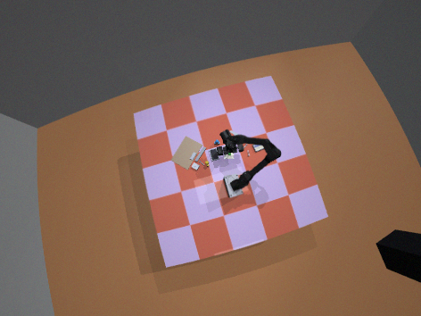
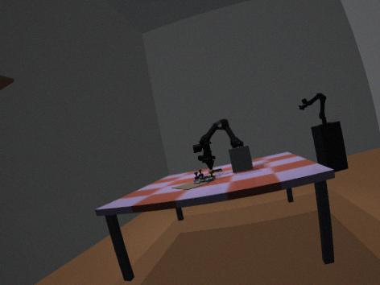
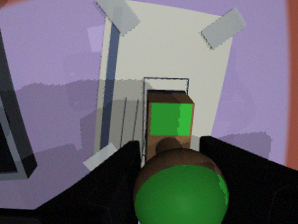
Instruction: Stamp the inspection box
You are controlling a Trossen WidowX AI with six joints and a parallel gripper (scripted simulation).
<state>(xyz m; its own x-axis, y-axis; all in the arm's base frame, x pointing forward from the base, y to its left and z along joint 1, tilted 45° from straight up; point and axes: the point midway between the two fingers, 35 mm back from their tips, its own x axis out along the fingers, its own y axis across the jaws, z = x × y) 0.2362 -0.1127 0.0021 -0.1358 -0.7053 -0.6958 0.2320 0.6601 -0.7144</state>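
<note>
Now: gripper tip 50 mm above the cream card and 10 mm short of it. From my gripper tip the other things lie so: dark ink pad: 110 mm to the left, 40 mm below, 40 mm ahead; then green-topped stamp: right at my gripper tip; then blue-topped stamp: 110 mm ahead, 50 mm to the left, 20 mm below.
</note>
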